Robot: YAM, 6 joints.
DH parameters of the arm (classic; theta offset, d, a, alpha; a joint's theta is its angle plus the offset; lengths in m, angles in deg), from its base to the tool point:
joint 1: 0 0.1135 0.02 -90
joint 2: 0 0 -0.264 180
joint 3: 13.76 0 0.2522 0
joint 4: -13.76 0 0.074 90
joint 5: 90 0 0 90
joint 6: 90 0.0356 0 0
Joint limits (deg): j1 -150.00..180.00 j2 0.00..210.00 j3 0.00..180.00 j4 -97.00..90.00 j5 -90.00..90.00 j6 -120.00..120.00
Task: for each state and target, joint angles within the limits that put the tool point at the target. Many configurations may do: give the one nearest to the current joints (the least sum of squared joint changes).
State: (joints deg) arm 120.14 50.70 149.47 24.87 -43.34 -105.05
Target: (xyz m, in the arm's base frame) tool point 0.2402 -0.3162 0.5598
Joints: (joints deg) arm 130.90 40.82 151.51 27.62 -45.71 -105.05
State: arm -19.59 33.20 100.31 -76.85 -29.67 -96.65
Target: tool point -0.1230 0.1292 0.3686
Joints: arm -40.23 4.31 89.01 -92.54 -32.64 -96.65
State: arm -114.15 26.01 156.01 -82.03 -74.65 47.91
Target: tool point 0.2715 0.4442 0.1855
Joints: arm -117.68 2.46 173.26 -64.03 -73.19 47.91
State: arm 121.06 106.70 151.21 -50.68 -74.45 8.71
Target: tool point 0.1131 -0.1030 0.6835
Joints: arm 149.14 72.10 173.57 -23.12 -58.63 8.71
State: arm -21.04 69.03 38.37 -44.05 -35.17 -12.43
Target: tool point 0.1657 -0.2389 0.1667
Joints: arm -58.73 92.39 52.55 -32.03 -29.66 -12.43
